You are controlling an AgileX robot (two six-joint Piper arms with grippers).
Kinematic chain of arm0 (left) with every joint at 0, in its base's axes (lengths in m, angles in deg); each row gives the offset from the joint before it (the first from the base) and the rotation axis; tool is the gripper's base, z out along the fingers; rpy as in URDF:
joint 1: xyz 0 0 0.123 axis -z
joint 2: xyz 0 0 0 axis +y
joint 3: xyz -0.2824 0 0.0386 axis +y
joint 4: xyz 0.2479 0 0.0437 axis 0.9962 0 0.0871
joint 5: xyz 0 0 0 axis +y
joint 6: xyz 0.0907 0 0.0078 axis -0.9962 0 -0.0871
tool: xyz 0 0 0 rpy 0 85 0
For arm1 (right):
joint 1: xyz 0 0 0.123 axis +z
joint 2: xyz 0 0 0 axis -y
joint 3: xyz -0.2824 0 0.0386 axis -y
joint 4: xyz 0.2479 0 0.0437 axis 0.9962 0 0.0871
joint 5: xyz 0 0 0 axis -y
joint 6: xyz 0.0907 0 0.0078 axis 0.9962 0 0.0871
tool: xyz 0 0 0 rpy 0 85 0
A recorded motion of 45 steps. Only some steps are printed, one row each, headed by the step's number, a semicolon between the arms.
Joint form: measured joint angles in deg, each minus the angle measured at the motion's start. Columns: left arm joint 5, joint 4, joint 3, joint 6, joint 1, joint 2; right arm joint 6, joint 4, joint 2, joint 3, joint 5, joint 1.
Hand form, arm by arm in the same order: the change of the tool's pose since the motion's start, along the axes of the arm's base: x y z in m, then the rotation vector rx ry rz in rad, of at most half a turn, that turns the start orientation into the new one. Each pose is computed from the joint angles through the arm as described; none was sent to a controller.
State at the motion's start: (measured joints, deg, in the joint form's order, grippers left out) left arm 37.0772 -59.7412 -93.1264 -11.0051 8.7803 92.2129; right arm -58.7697 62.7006 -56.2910 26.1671 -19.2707 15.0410
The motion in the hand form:
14: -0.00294 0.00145 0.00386 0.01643 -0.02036 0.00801; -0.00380 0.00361 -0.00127 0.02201 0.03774 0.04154
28: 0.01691 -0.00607 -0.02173 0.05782 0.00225 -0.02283; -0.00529 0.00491 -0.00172 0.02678 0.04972 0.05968
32: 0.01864 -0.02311 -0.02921 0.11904 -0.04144 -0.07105; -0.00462 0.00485 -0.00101 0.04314 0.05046 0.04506
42: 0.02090 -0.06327 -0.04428 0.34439 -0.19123 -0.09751; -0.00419 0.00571 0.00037 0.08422 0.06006 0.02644
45: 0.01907 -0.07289 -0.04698 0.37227 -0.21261 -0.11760; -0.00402 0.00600 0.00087 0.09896 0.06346 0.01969
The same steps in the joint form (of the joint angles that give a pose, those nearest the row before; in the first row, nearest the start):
14: -0.46 0.99 0.00 -0.20 0.00 -0.67; 0.64 0.00 0.00 0.00 -3.39 0.00
28: -0.50 -0.68 0.00 -4.83 0.54 3.41; 0.64 -0.04 0.00 0.00 -4.67 0.00
32: -1.63 -0.64 0.00 -9.55 3.12 4.60; 0.74 1.06 0.00 0.00 -4.24 0.00
42: -10.25 9.23 -0.22 -15.10 10.50 6.90; 0.74 3.70 0.00 0.00 -4.26 0.00
45: -11.09 10.30 -0.22 -16.06 12.02 7.30; 0.73 4.65 0.00 0.00 -4.26 0.00

